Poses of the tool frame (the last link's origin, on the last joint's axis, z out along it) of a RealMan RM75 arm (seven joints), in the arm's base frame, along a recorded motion.
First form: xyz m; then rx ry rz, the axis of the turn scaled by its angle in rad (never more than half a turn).
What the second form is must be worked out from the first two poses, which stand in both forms.
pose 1, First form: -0.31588 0.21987 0.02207 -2.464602 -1.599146 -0.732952
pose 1, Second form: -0.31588 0.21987 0.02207 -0.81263 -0.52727 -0.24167 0.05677
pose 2, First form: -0.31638 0.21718 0.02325 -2.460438 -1.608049 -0.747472
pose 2, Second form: -0.31638 0.21718 0.02325 -0.81006 -0.52942 -0.24609 0.05434
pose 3, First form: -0.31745 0.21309 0.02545 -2.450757 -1.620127 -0.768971
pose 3, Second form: -0.31745 0.21309 0.02545 -0.80590 -0.53276 -0.25287 0.05236
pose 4, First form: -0.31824 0.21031 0.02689 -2.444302 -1.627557 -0.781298
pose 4, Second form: -0.31824 0.21031 0.02689 -0.80332 -0.53489 -0.25677 0.05140
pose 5, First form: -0.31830 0.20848 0.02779 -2.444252 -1.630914 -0.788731
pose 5, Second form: -0.31830 0.20848 0.02779 -0.80240 -0.53540 -0.25893 0.04956
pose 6, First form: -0.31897 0.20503 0.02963 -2.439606 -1.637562 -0.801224
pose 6, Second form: -0.31897 0.20503 0.02963 -0.80012 -0.53707 -0.26278 0.04801
